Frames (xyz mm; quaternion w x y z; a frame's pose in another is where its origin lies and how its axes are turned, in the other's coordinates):
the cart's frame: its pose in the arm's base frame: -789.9 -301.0 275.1 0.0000 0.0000 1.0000 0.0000
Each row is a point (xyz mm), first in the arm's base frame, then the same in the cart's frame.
Working: the arm's base frame: its pose in the cart's frame: -789.9 301.0 275.1 0.0000 0.0000 1.0000 0.0000

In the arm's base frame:
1: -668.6 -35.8 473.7
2: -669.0 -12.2 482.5
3: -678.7 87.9 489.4
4: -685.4 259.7 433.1
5: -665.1 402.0 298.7
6: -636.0 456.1 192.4
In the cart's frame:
1: -121.3 265.2 -198.6
2: -120.9 288.8 -207.4
3: -111.2 388.9 -214.3
4: -104.5 560.7 -158.0
5: -124.8 703.0 -23.6
6: -153.9 757.1 82.7

